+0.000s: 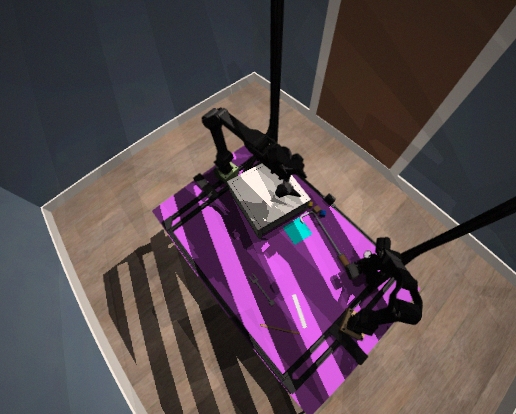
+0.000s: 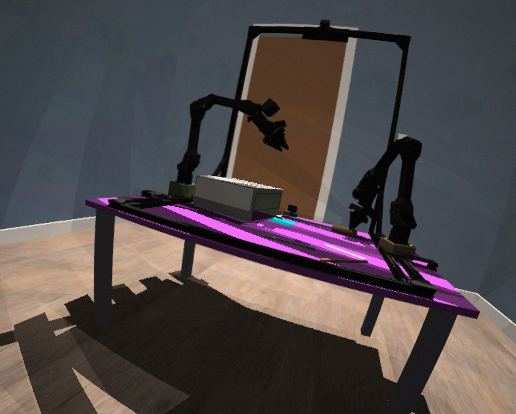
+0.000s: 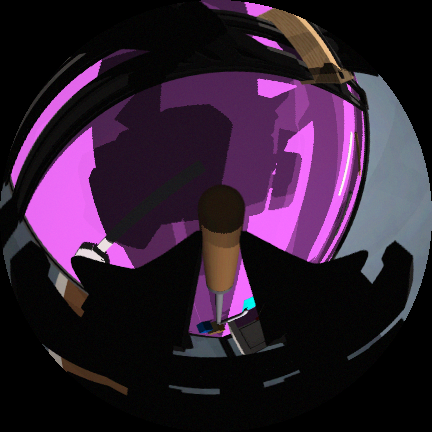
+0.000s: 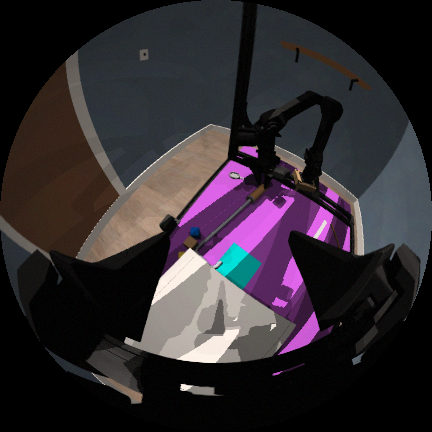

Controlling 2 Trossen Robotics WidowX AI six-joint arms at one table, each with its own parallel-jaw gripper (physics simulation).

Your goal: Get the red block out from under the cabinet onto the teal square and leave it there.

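Places are measured from the left arm's base along level axes (x left, y ahead, z down), in centimetres.
Pixels of known places: left gripper, fingertip midpoint: (image 2: 350, 230) (image 3: 220, 236) (image 4: 261, 186); right gripper, fingertip midpoint: (image 1: 303, 187) (image 2: 284, 150) (image 4: 231, 237); left arm's base at its link origin: (image 1: 355, 324) (image 2: 398, 242) (image 4: 305, 177); right arm's base at its link origin: (image 1: 225, 168) (image 2: 183, 182).
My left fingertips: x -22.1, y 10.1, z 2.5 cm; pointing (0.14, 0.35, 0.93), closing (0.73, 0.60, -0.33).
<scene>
For each thing: its top centre in the pictures, then the offset to it from my left fingertips. "spot": a spot on its surface instead.
- white-grey cabinet at its top centre: (image 4: 195, 346) (image 3: 278, 335) (image 2: 241, 182) (image 1: 267, 190) dx -13.6, dy +51.0, dz -10.9 cm
- teal square at a spot on its surface: (image 3: 249, 303) spot: dx -9.3, dy +28.2, dz +2.6 cm
- tiny dark red patch at a spot on its surface: (image 3: 257, 318) spot: dx -18.5, dy +56.4, dz +1.6 cm
- wooden handle at its top centre: (image 3: 228, 270) (image 4: 258, 189) (image 2: 344, 226) (image 1: 347, 262) dx -1.6, dy +2.6, dz -0.9 cm
- blue block at its top centre: (image 3: 205, 331) (image 4: 194, 230) (image 1: 323, 212) dx -20.6, dy +22.3, dz +0.1 cm
- brown block at its top centre: (image 4: 189, 241) (image 3: 214, 332) (image 1: 317, 208) dx -21.0, dy +26.1, dz -0.4 cm
- fork-like tool at its top centre: (image 2: 289, 240) (image 3: 343, 217) (image 1: 261, 289) dx +27.4, dy +32.5, dz +1.8 cm
- white strip at its top centre: (image 3: 347, 163) (image 2: 344, 251) (image 1: 299, 310) dx +27.7, dy +13.1, dz +2.5 cm
- thin stick at its top centre: (image 2: 345, 259) (image 3: 359, 156) (image 1: 280, 329) dx +38.6, dy +17.3, dz +1.9 cm
- pale spoon-like thing at its top centre: (image 3: 118, 233) (image 4: 247, 178) dx -5.5, dy -5.1, dz +1.8 cm
The white-grey cabinet (image 1: 245, 200) (image 2: 225, 197) (image 3: 248, 337) (image 4: 182, 315) stands on the table. The teal square (image 1: 298, 231) (image 2: 282, 221) (image 3: 249, 303) (image 4: 245, 265) lies beside it. A tiny dark red patch (image 3: 257, 318), probably the red block, shows in the cabinet's shadowed opening; the rest is hidden. My left gripper (image 1: 348, 264) (image 3: 220, 236) is shut on the wooden handle (image 1: 344, 259) (image 2: 344, 230) (image 3: 220, 260) (image 4: 256, 193) of a hook tool. Its bent end (image 4: 218, 264) is near the square's cabinet-side edge. My right gripper (image 2: 284, 146) (image 4: 231, 237) is open and empty, high above the cabinet.
A blue block (image 1: 323, 213) (image 4: 195, 231), a brown block (image 1: 317, 209) (image 4: 190, 242) and a yellow block (image 1: 310, 204) (image 4: 181, 255) lie by the cabinet's corner. A fork-like tool (image 1: 262, 290), white strip (image 1: 299, 311) and thin stick (image 1: 279, 328) lie farther off. A pale spoon-like thing (image 3: 91, 251) (image 4: 234, 175) lies near my left gripper.
</scene>
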